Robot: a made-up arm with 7 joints. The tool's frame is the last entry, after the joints.
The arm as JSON. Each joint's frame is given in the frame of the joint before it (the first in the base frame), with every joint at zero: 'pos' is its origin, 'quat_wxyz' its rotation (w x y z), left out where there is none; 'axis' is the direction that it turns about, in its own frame. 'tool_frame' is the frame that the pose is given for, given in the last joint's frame.
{
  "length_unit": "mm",
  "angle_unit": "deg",
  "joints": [
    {
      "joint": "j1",
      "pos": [
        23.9,
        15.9,
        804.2
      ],
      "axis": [
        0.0,
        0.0,
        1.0
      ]
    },
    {
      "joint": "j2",
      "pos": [
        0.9,
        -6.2,
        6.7
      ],
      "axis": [
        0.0,
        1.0,
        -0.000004
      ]
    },
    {
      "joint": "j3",
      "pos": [
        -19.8,
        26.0,
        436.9
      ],
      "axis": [
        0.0,
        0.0,
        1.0
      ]
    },
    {
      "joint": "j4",
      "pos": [
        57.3,
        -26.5,
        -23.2
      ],
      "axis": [
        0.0,
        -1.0,
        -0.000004
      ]
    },
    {
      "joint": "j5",
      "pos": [
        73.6,
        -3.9,
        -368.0
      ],
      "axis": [
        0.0,
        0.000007,
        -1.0
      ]
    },
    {
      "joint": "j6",
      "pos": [
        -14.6,
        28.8,
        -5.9
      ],
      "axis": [
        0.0,
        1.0,
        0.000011
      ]
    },
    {
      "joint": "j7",
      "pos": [
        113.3,
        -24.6,
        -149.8
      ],
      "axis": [
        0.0,
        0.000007,
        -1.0
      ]
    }
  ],
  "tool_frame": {
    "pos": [
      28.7,
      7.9,
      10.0
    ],
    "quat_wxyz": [
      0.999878,
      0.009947,
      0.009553,
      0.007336
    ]
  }
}
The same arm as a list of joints. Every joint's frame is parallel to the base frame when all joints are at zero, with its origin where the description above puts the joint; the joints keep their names.
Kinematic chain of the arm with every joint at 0, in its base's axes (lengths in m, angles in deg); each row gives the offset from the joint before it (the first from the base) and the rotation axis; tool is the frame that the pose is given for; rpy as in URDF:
j1: xyz 0.0239 0.0159 0.8042 axis +z
j2: xyz 0.0009 -0.0062 0.0067 axis +y
j3: xyz -0.0198 0.0260 0.4369 axis +z
j4: xyz 0.0573 -0.0265 -0.0232 axis -y
j5: xyz 0.0736 -0.0039 -0.3680 axis -z
j6: xyz -0.0146 0.0288 -0.0059 axis +y
j7: xyz 0.1133 -0.0246 -0.1498 axis -z
tool: xyz 0.0287 0.0079 0.0100 rpy 1.15 1.09 0.85

